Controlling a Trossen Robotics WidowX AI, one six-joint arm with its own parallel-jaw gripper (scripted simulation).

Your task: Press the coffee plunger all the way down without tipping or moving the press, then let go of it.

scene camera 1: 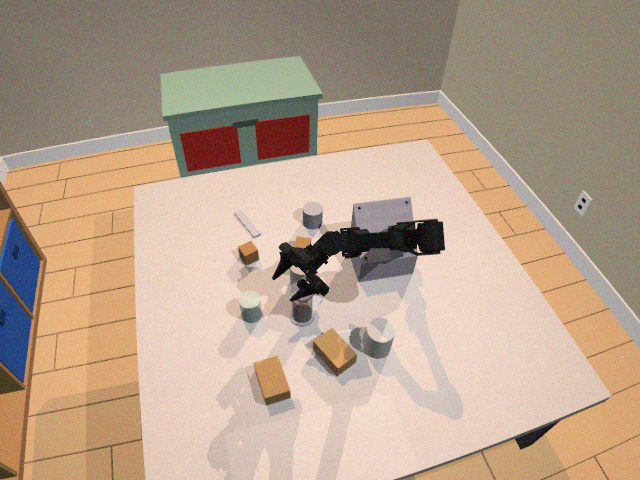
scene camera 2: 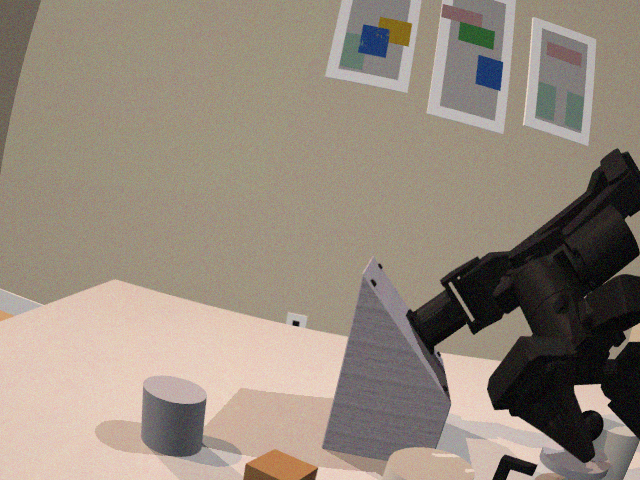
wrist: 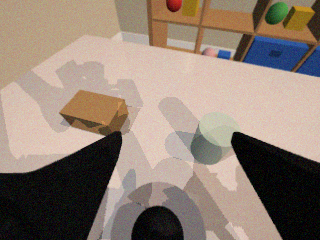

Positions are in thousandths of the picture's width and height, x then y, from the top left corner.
Observation:
My gripper (scene camera 1: 440,603) is open, holding nothing. Further things: a coffee press (scene camera 1: 473,655), a pale green cylinder (wrist: 661,598), a grey cylinder (scene camera 2: 271,857) and a white cylinder (scene camera 1: 591,709).
My gripper shows as well in the wrist view (wrist: 552,569). Scene camera 2 misses the pale green cylinder: it is out of frame. The wrist view does not show the grey cylinder: it is out of frame.

